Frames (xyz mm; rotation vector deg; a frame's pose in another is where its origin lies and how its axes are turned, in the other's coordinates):
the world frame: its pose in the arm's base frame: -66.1 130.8 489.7 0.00 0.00 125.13
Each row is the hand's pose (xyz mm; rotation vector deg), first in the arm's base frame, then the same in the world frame.
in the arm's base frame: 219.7 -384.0 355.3 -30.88 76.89 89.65
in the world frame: -585.5 62.5 -134.4 47.69 55.48 -16.47
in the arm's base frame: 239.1 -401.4 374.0 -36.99 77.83 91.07
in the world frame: -610.9 56.6 -115.7 45.58 60.18 -13.58
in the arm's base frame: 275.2 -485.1 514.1 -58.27 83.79 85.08
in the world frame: -700.1 75.3 24.4 41.76 79.37 -10.75
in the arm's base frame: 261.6 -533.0 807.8 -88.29 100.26 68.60
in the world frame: -731.5 114.0 318.1 42.88 110.56 -3.45
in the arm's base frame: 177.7 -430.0 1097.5 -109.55 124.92 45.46
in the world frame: -598.9 123.3 607.8 54.16 138.80 9.51
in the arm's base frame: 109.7 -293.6 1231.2 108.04 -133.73 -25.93
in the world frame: -448.3 100.4 741.5 66.74 152.55 19.58
